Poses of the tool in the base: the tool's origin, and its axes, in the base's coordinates. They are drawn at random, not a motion.
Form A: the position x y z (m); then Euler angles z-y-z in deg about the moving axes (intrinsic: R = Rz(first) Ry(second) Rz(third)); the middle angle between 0 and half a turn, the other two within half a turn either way.
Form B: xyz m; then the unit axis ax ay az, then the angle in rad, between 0 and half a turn. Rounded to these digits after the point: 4 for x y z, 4 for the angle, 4 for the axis.
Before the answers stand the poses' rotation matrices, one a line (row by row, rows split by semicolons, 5 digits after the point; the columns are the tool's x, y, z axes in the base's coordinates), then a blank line. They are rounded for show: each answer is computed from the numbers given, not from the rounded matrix.
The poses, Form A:
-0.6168 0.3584 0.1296 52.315 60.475 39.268
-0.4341 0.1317 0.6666 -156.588 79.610 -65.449
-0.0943 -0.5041 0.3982 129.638 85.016 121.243
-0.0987 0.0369 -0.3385 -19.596 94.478 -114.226
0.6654 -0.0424 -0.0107 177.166 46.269 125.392
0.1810 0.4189 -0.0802 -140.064 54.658 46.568
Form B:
-0.26767 -0.80337 0.53193; 0.68887 0.22643 0.68862; -0.67366 0.55075 0.49280
-0.43018 0.01456 -0.90262; 0.80493 -0.44648 -0.39082; -0.40869 -0.89468 0.18035
-0.62966 0.44681 -0.63552; -0.58012 0.27368 0.76718; 0.51671 0.85174 0.08688
-0.27567 -0.20470 0.93921; -0.86986 -0.36269 -0.33436; 0.40908 -0.90915 -0.07808
0.35957 0.59148 -0.72171; -0.83401 0.55060 0.03573; 0.41850 0.58906 0.69127
0.16124 0.76342 -0.62546; -0.81210 -0.25749 -0.52363; -0.56080 0.59236 0.57846

-0.6168 0.3584 0.1296 -0.0717 0.6268 0.7759 1.8486
-0.4341 0.1317 0.6666 -0.4756 -0.4662 0.7460 2.5833
-0.0943 -0.5041 0.3982 0.0547 -0.7454 -0.6644 2.2582
-0.0987 0.0369 -0.3385 -0.5599 0.5164 -0.6479 2.6026
0.6654 -0.0424 -0.0107 0.2901 -0.5978 -0.7473 1.2654
0.1810 0.4189 -0.0802 0.5777 -0.0335 -0.8156 1.8327

